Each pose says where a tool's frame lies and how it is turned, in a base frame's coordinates. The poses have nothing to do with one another.
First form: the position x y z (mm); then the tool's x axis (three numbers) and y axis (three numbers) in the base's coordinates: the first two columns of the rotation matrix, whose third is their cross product.
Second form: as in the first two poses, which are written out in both.
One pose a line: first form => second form
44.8, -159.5, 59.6, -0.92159, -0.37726, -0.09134, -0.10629, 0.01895, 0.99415 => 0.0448, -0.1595, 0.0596, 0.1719, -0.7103, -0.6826, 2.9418
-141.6, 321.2, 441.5, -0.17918, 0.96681, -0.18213, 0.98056, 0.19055, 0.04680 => -0.1416, 0.3212, 0.4415, 0.6372, 0.7696, -0.0404, 2.9705
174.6, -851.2, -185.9, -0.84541, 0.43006, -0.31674, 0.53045, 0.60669, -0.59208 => 0.1746, -0.8512, -0.1859, 0.2694, 0.8957, -0.3536, 2.9992
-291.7, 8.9, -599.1, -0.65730, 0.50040, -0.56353, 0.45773, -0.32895, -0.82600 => -0.2917, 0.0089, -0.5991, -0.4137, -0.5791, 0.7025, 3.1112
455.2, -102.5, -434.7, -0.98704, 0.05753, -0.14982, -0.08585, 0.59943, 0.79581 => 0.4552, -0.1025, -0.4347, -0.0080, 0.8935, 0.4489, 2.9812
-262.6, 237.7, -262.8, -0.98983, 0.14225, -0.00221, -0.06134, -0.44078, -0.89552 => -0.2626, 0.2377, -0.2628, -0.0386, -0.5263, 0.8494, 3.0215
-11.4, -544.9, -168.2, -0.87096, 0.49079, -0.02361, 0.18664, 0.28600, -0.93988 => -0.0114, -0.5449, -0.1682, -0.2163, -0.7976, 0.5630, 2.8681
